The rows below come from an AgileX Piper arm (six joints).
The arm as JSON. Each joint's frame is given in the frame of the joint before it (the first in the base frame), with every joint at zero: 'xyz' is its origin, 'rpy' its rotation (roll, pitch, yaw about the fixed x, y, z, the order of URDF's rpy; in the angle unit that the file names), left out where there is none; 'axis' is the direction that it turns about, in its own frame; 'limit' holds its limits. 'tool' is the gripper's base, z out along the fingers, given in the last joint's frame.
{
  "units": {
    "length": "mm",
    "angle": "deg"
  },
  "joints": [
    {
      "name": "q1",
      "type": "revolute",
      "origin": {
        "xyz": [
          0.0,
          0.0,
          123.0
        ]
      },
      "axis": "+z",
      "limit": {
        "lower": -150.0,
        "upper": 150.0
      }
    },
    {
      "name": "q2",
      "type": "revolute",
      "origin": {
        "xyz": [
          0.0,
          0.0,
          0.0
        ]
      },
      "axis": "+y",
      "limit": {
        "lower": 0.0,
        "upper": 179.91
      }
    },
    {
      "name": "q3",
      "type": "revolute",
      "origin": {
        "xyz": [
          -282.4,
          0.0,
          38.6
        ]
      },
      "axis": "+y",
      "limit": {
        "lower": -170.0,
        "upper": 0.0
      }
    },
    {
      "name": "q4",
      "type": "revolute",
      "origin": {
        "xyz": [
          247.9,
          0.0,
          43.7
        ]
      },
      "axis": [
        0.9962,
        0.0,
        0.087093
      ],
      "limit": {
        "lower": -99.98,
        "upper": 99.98
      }
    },
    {
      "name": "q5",
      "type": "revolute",
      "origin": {
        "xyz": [
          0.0,
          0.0,
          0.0
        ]
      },
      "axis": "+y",
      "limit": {
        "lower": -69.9,
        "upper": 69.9
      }
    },
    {
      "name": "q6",
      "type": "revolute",
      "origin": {
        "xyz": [
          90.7,
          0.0,
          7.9
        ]
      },
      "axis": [
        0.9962,
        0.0,
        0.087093
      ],
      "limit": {
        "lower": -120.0,
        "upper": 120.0
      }
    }
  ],
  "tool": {
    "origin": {
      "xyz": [
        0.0,
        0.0,
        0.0
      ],
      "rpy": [
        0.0,
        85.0,
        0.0
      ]
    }
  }
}
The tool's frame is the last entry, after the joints.
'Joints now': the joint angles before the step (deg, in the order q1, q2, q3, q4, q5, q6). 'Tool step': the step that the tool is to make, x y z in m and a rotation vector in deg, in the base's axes. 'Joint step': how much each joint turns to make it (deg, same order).
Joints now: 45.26, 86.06, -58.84, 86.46, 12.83, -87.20
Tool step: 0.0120, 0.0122, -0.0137, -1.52, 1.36, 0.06
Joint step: 0.01, 4.29, -2.24, -0.06, 0.00, -0.06
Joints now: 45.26, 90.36, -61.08, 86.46, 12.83, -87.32
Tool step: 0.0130, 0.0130, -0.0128, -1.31, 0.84, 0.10
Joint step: 0.00, 4.47, -2.88, -0.05, -0.05, -0.30
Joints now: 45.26, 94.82, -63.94, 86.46, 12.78, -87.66
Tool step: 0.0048, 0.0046, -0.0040, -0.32, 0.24, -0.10
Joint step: 0.00, 1.55, -1.15, -0.02, -0.11, 0.01
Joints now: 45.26, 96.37, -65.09, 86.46, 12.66, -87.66
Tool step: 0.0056, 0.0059, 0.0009, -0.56, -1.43, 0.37
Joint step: 0.12, 1.44, -2.02, -1.39, -0.39, 0.01
